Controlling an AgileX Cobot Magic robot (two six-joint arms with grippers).
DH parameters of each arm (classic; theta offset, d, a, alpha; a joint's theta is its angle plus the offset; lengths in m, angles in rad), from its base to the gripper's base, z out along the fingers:
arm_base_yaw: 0 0.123 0 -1.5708
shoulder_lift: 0.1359 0 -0.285 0
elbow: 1.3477 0 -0.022 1.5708
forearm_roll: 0 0.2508 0 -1.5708
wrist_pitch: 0 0 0.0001 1.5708
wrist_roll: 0 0.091 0 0
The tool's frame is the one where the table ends.
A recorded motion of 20 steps. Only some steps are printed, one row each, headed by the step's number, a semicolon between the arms.
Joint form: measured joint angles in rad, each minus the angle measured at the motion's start. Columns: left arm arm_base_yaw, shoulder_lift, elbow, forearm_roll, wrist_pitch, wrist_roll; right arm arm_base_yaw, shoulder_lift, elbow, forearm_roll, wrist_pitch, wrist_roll.
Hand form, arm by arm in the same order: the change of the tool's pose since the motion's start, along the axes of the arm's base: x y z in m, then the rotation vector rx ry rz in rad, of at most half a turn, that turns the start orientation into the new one. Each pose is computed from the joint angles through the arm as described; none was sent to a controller.
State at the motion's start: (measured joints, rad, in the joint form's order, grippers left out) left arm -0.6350 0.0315 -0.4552 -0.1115 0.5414 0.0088; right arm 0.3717 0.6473 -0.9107 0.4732 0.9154 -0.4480
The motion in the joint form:
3: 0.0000 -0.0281 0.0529 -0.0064 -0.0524 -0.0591; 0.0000 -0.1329 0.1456 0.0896 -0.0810 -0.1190
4: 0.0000 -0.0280 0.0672 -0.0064 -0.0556 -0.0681; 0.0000 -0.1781 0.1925 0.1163 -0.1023 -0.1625
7: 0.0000 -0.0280 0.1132 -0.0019 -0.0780 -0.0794; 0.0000 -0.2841 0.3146 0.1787 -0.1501 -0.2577
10: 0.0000 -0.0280 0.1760 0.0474 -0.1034 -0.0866; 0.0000 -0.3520 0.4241 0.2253 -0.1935 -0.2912
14: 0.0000 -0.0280 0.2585 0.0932 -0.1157 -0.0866; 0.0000 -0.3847 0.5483 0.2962 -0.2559 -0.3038
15: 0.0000 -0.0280 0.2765 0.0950 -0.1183 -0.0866; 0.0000 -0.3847 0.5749 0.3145 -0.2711 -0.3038
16: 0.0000 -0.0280 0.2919 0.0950 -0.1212 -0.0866; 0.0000 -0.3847 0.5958 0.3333 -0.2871 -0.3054
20: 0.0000 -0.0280 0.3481 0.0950 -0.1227 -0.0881; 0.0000 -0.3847 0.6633 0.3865 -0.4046 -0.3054
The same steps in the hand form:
3: 0.0019 -0.0012 -0.0106 -0.0685 0.0208 0.0030; -0.0208 -0.0048 -0.0237 0.0365 -0.0961 0.0414
4: 0.0035 -0.0023 -0.0146 -0.0689 0.0356 0.0039; -0.0274 -0.0065 -0.0322 0.0415 -0.1300 0.0552
7: 0.0085 -0.0055 -0.0268 -0.0612 0.0600 0.0094; -0.0403 -0.0099 -0.0573 0.0516 -0.1924 0.0800
10: 0.0156 -0.0081 -0.0443 -0.0093 0.0672 0.0327; -0.0446 -0.0112 -0.0829 0.0758 -0.1908 0.0751
14: 0.0227 -0.0111 -0.0698 0.0672 0.0967 0.0503; -0.0416 -0.0099 -0.1138 0.1245 -0.1318 0.0473
15: 0.0239 -0.0119 -0.0754 0.0780 0.1078 0.0510; -0.0401 -0.0093 -0.1207 0.1372 -0.1107 0.0378
16: 0.0248 -0.0125 -0.0802 0.0856 0.1177 0.0510; -0.0389 -0.0090 -0.1258 0.1514 -0.0963 0.0279
20: 0.0274 -0.0145 -0.0986 0.1180 0.1618 0.0513; -0.0310 -0.0112 -0.1393 0.2094 -0.0915 -0.0566

